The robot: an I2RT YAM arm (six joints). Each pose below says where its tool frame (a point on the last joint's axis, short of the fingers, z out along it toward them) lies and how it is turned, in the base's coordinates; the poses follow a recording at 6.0 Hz.
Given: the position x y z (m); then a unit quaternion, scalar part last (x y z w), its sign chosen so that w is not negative.
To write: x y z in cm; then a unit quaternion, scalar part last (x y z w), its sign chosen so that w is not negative. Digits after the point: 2 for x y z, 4 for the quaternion.
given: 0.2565 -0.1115 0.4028 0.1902 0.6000 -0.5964 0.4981
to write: 25.65 -11.15 40.28 0.1902 0.6000 -0.5964 0.4981
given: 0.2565 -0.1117 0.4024 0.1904 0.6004 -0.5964 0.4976
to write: 25.65 -11.17 40.24 0.1904 0.6004 -0.5964 0.4976
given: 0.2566 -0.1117 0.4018 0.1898 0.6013 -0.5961 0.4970
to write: 25.66 -11.17 40.18 0.1898 0.6013 -0.5961 0.4970
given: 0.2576 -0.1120 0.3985 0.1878 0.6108 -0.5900 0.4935
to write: 25.76 -11.20 39.85 0.1878 0.6108 -0.5900 0.4935
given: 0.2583 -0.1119 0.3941 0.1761 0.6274 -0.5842 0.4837
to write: 25.83 -11.19 39.41 0.1761 0.6274 -0.5842 0.4837
